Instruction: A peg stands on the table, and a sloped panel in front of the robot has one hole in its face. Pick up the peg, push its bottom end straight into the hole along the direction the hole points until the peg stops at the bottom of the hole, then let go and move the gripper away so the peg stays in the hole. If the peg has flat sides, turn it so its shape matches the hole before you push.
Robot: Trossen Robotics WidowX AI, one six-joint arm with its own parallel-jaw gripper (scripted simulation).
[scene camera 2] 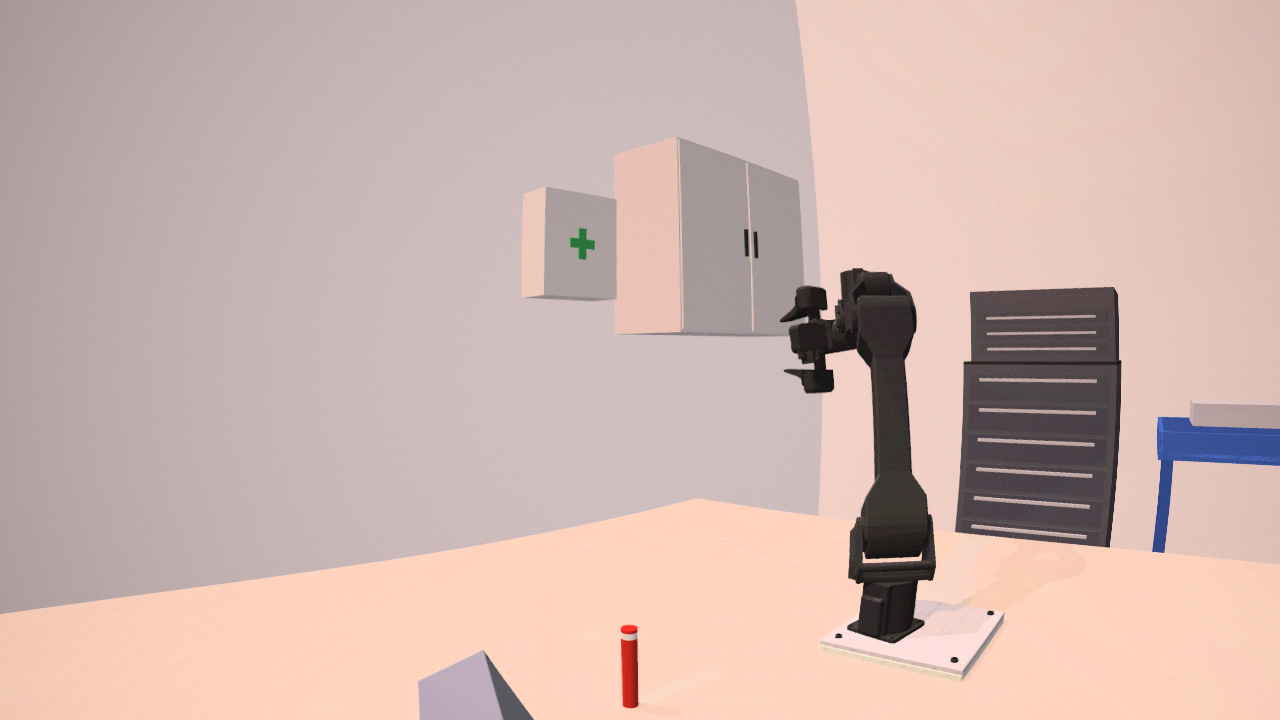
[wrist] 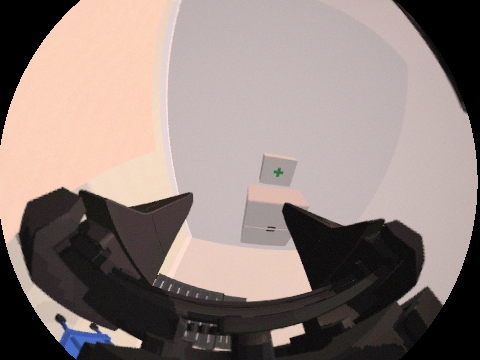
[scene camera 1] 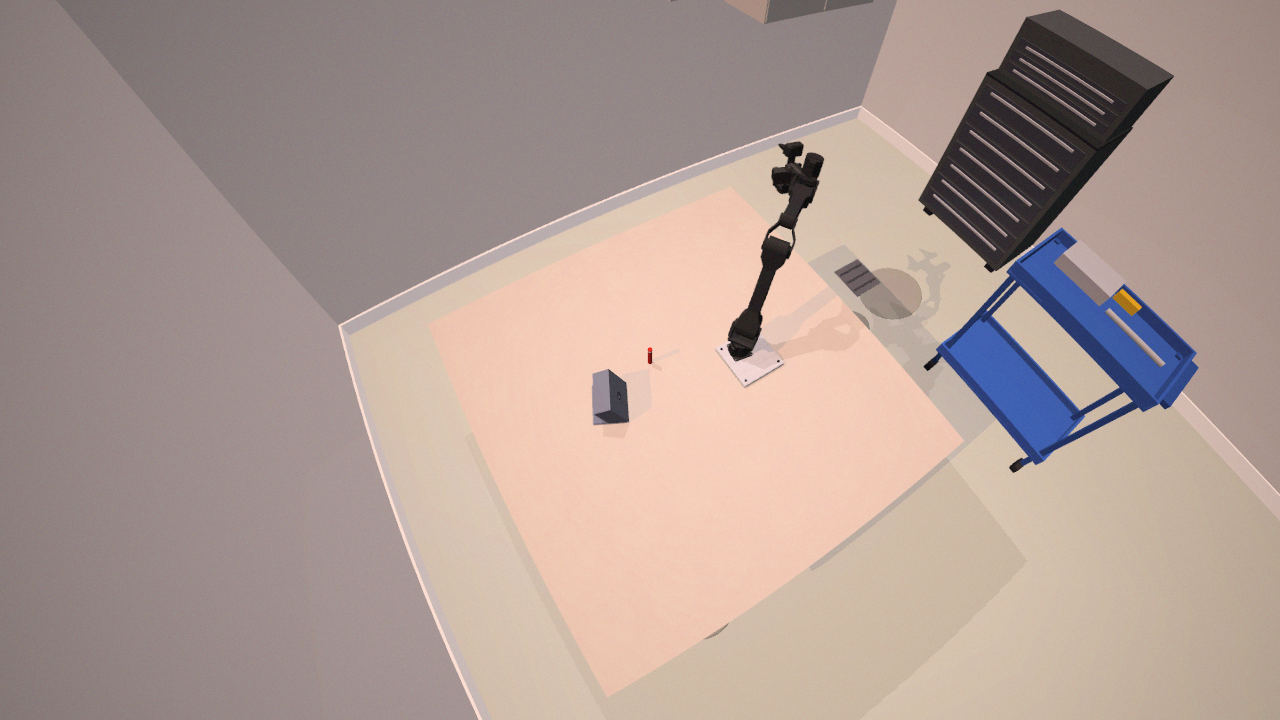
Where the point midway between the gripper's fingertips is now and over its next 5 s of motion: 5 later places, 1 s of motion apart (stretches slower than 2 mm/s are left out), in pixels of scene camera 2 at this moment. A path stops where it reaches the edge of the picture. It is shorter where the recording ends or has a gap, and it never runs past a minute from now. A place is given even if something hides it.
My gripper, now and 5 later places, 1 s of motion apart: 783, 345; 678, 362; 582, 400; 512, 447; 484, 506; 528, 571
